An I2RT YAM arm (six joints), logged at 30 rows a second.
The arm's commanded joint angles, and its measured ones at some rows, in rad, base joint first. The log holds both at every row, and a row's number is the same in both.
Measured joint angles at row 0:
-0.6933, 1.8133, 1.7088, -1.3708, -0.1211, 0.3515
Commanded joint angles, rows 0 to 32:
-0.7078, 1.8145, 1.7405, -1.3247, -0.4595, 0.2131
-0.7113, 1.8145, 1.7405, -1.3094, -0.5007, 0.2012
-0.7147, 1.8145, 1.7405, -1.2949, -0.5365, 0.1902
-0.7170, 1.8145, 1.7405, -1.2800, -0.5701, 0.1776
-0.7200, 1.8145, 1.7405, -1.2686, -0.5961, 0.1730
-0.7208, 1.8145, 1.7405, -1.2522, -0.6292, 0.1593
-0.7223, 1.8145, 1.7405, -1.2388, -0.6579, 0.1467
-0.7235, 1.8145, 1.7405, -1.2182, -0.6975, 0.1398
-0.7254, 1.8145, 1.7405, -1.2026, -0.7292, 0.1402
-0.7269, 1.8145, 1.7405, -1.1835, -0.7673, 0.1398
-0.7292, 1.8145, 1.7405, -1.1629, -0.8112, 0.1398
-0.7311, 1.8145, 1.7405, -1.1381, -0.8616, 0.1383
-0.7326, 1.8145, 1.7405, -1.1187, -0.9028, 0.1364
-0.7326, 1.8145, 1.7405, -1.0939, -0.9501, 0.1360
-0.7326, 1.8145, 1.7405, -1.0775, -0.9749, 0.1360
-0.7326, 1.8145, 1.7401, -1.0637, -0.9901, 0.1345
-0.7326, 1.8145, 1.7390, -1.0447, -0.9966, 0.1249
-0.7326, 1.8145, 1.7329, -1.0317, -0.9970, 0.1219
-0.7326, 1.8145, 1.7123, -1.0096, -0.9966, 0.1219
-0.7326, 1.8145, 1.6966, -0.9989, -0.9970, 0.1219
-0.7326, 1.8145, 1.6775, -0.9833, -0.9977, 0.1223
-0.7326, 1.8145, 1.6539, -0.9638, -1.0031, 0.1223
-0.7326, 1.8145, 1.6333, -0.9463, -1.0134, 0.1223
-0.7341, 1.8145, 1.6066, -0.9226, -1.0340, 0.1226
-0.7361, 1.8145, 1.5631, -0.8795, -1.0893, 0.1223
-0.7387, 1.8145, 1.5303, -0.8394, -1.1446, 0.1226
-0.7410, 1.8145, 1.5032, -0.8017, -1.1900, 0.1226
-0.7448, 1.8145, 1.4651, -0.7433, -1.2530, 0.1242
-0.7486, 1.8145, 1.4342, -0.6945, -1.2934, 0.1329
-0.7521, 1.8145, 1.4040, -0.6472, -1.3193, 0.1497
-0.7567, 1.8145, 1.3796, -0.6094, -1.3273, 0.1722
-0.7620, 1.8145, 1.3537, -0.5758, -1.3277, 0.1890
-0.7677, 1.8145, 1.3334, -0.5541, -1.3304, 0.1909
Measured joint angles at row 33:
-0.7464, 1.8133, 1.3926, -0.6094, -1.1965, 0.1745
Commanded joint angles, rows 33 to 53:
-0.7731, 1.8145, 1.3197, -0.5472, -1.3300, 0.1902
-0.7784, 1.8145, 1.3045, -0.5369, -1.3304, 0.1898
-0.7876, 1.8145, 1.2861, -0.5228, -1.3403, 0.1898
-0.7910, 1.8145, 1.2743, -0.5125, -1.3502, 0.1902
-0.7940, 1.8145, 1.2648, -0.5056, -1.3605, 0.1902
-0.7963, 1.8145, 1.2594, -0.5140, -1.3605, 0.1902
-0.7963, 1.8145, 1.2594, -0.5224, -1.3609, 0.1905
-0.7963, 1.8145, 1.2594, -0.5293, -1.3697, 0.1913
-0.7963, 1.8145, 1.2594, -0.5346, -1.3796, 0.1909
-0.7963, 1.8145, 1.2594, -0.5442, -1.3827, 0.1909
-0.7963, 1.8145, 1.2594, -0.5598, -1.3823, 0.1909
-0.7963, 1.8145, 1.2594, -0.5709, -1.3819, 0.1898
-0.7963, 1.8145, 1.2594, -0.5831, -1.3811, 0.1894
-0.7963, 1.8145, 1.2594, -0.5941, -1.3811, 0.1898
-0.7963, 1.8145, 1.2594, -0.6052, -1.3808, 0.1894
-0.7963, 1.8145, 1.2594, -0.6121, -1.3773, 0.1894
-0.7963, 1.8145, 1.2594, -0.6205, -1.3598, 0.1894
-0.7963, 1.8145, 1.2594, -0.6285, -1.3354, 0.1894
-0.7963, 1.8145, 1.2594, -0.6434, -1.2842, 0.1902
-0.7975, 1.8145, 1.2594, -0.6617, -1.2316, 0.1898
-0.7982, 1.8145, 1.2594, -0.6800, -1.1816, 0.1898
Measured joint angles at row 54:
-0.7940, 1.8133, 1.2655, -0.6636, -1.3056, 0.2077
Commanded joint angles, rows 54 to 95:
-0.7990, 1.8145, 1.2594, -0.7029, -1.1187, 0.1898
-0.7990, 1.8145, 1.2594, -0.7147, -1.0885, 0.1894
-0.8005, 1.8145, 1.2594, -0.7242, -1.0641, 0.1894
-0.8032, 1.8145, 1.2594, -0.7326, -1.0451, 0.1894
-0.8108, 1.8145, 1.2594, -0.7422, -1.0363, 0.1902
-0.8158, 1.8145, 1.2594, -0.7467, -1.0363, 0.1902
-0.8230, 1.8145, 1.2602, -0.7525, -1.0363, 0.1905
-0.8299, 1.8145, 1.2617, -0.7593, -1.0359, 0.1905
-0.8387, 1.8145, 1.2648, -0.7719, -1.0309, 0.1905
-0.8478, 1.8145, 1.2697, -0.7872, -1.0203, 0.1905
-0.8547, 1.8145, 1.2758, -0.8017, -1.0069, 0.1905
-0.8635, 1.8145, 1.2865, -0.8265, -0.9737, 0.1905
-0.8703, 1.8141, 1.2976, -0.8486, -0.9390, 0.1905
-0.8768, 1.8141, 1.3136, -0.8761, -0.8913, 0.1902
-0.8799, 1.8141, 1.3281, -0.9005, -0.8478, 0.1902
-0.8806, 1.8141, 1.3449, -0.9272, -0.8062, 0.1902
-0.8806, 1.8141, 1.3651, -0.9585, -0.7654, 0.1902
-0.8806, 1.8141, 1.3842, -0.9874, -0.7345, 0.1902
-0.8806, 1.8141, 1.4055, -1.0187, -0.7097, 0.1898
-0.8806, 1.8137, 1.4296, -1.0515, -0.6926, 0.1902
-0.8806, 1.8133, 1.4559, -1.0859, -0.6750, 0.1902
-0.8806, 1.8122, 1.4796, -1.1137, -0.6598, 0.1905
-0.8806, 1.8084, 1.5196, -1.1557, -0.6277, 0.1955
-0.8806, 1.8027, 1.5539, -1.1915, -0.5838, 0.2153
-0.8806, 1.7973, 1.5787, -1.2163, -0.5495, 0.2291
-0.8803, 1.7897, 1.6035, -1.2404, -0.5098, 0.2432
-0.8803, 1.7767, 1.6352, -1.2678, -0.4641, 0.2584
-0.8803, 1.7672, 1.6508, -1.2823, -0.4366, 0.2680
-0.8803, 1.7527, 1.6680, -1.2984, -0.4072, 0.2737
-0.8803, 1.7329, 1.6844, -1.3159, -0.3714, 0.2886
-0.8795, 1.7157, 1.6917, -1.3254, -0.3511, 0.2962
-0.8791, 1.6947, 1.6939, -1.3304, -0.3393, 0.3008
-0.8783, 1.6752, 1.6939, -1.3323, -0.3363, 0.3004
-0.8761, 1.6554, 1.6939, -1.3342, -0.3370, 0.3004
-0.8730, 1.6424, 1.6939, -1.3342, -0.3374, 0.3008
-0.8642, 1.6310, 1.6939, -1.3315, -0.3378, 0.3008
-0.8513, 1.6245, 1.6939, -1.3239, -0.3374, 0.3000
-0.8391, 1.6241, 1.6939, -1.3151, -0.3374, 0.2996
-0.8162, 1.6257, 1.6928, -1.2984, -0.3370, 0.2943
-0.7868, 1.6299, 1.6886, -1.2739, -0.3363, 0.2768
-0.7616, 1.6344, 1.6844, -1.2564, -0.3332, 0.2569
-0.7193, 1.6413, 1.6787, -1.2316, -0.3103, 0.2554
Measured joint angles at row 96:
-0.8101, 1.6348, 1.6684, -1.2713, -0.3527, 0.2844
